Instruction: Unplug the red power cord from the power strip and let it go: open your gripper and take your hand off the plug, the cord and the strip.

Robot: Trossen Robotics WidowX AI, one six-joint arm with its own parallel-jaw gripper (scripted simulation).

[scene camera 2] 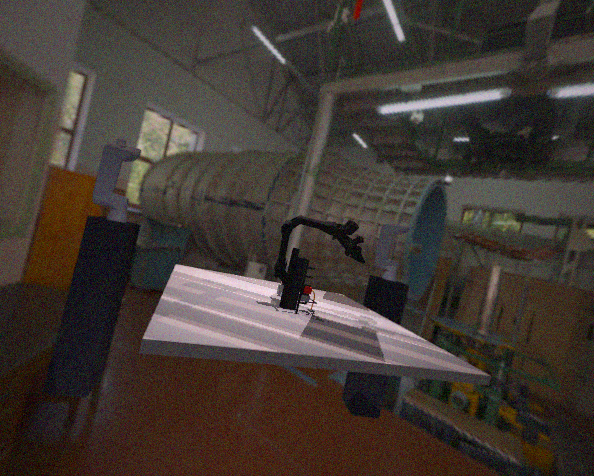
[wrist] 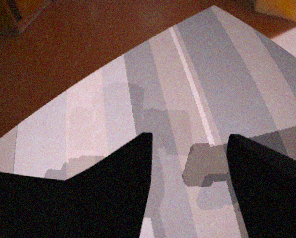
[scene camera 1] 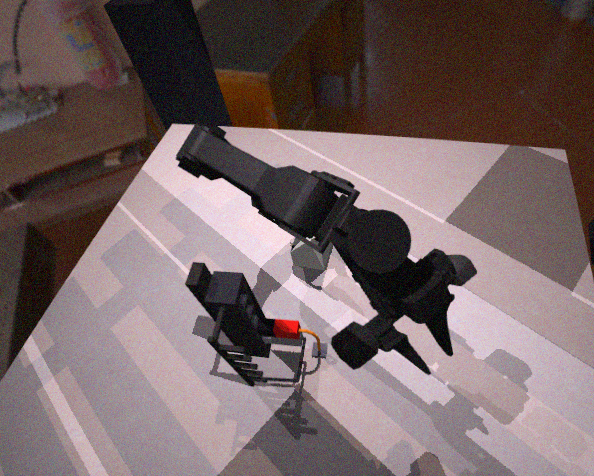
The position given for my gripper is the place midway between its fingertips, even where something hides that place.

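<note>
I can see my gripper point(scene camera 1: 439, 364), and the wrist view shows it to me as well point(wrist: 190, 143).
</note>
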